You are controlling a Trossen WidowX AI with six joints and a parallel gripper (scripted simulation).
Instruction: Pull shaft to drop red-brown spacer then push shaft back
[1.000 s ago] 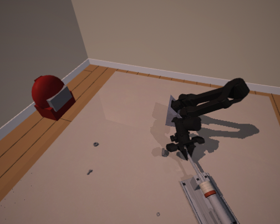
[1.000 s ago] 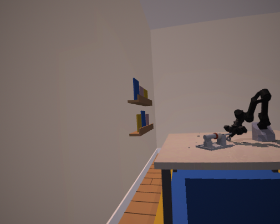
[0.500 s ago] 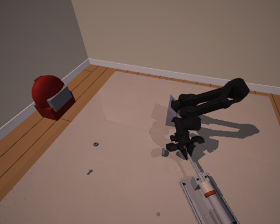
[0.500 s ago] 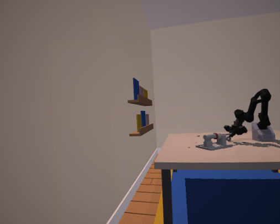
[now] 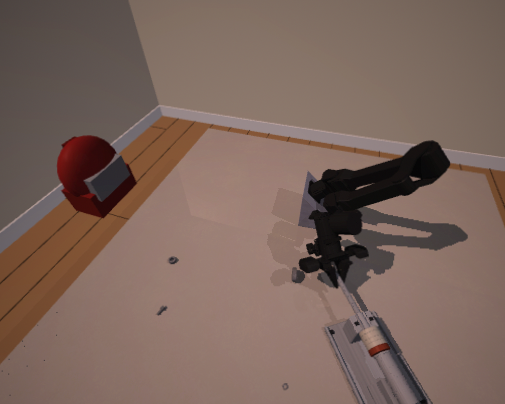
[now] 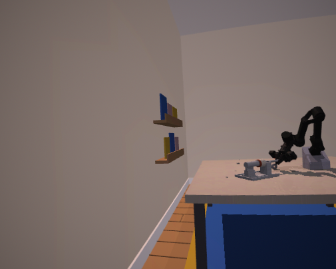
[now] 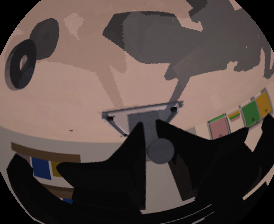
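My gripper tip is now 60 mm short of the thin grey shaft, 40 mm to the right of it and 30 mm below it. Round my gripper tip: grey cylinder (30 mm behind, 130 mm to the right, 30 mm below); red-brown spacer (150 mm ahead, 90 mm to the left, 20 mm above); cream spacer (120 mm ahead, 70 mm to the left, 20 mm above).
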